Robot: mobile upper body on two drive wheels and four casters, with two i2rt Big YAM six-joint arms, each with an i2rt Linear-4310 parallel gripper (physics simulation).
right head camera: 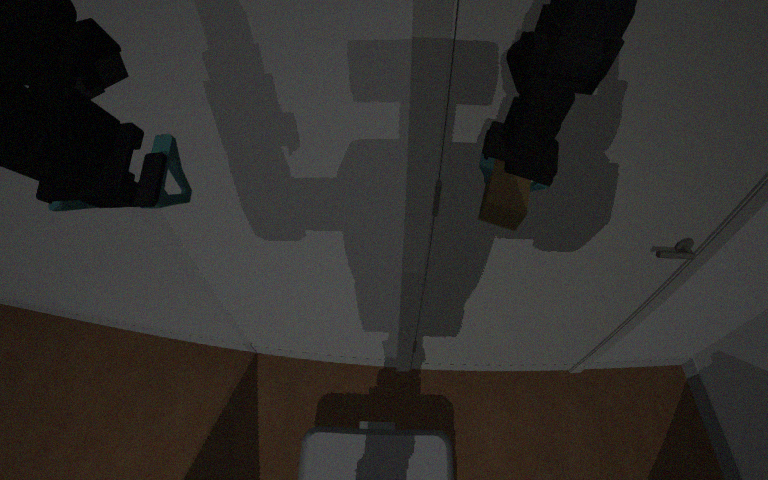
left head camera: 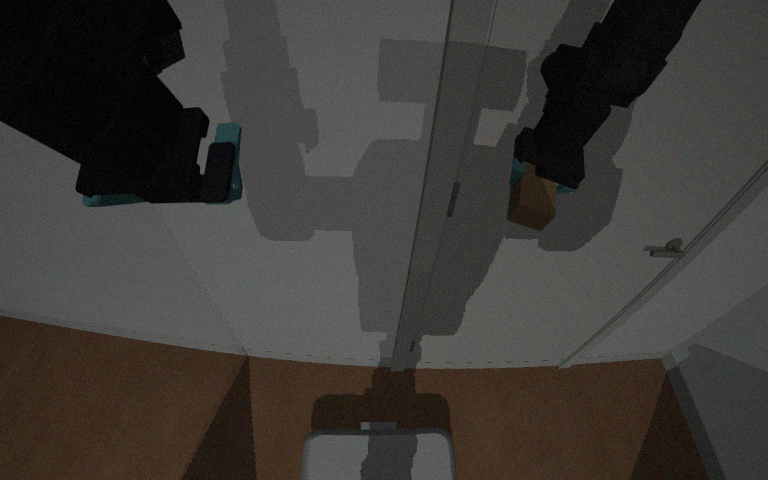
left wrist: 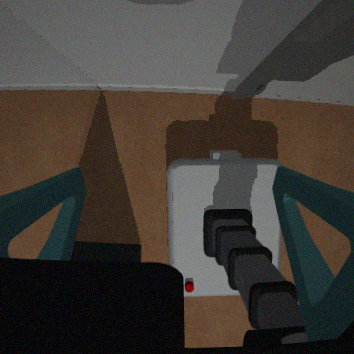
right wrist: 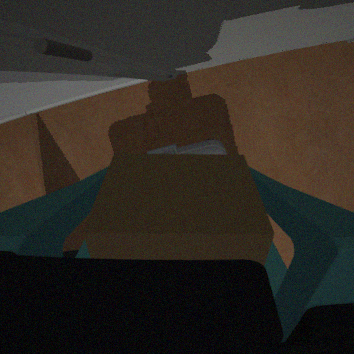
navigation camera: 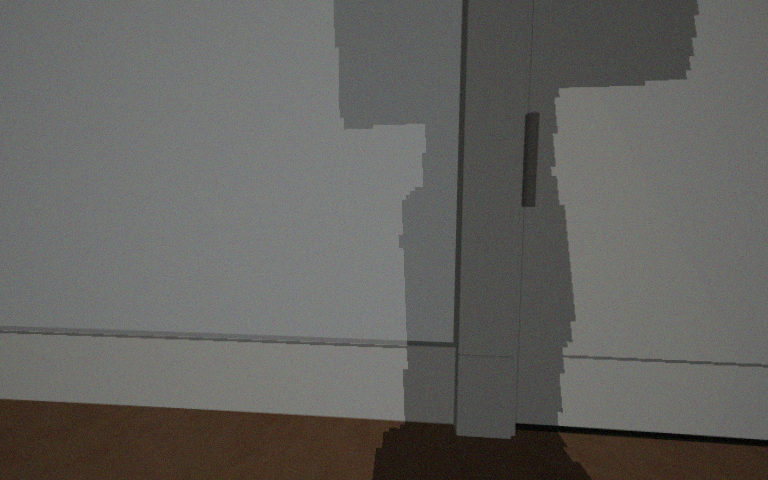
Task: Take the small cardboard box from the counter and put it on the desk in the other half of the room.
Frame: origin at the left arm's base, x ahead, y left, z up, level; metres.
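Seen in the pictures: left gripper, fingertip midpoint: [right head camera: 154, 197] [left head camera: 196, 193] [left wrist: 178, 177]; right gripper, fingertip midpoint: [right wrist: 178, 176].
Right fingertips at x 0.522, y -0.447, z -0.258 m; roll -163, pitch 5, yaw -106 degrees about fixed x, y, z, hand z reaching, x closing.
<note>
A point is followed by its place in that frame.
The small brown cardboard box [left head camera: 532, 203] {x 0.448, y -0.418, z -0.227 m} [right head camera: 505, 199] {x 0.451, y -0.425, z -0.226 m} [right wrist: 180, 205] {x 0.523, y -0.452, z -0.220 m} is between the teal fingers of my right gripper [left head camera: 540, 180] {x 0.522, y -0.447, z -0.258 m} [right head camera: 512, 176] {x 0.522, y -0.447, z -0.258 m} [right wrist: 178, 176] {x 0.522, y -0.447, z -0.258 m}, which is shut on it. The box is held in the air in front of a pale door, and one end sticks out past the fingertips. My left gripper [left head camera: 164, 200] [right head camera: 120, 204] [left wrist: 178, 177] {x 0.348, y -0.004, z -0.133 m} is open and empty, with its fingers wide apart, at the left of both head views. The counter and the desk do not show in these views.
A pale wall [left head camera: 141, 254] {x 0.705, y 0.547, z -0.687 m} [navigation camera: 169, 198] {x 0.679, y 0.046, z -1.156 m} and a door [left head camera: 543, 300] {x 0.618, y -0.752, z -0.789 m} [navigation camera: 651, 226] {x 0.632, y -0.484, z -1.184 m} stand close in front, with a door frame [navigation camera: 488, 226] {x 0.628, y -0.321, z -1.186 m} between them. A door handle [left head camera: 665, 250] {x 0.601, y -1.053, z -0.515 m} [right head camera: 673, 250] {x 0.602, y -1.045, z -0.513 m} is at the right. My white base [left head camera: 334, 458] {x 0.219, y -0.075, z -1.150 m} [right head camera: 331, 458] {x 0.210, y -0.077, z -1.150 m} [left wrist: 195, 200] {x 0.144, y -0.087, z -1.150 m} stands on the brown floor [left head camera: 283, 396] {x 0.499, y 0.181, z -1.410 m}.
</note>
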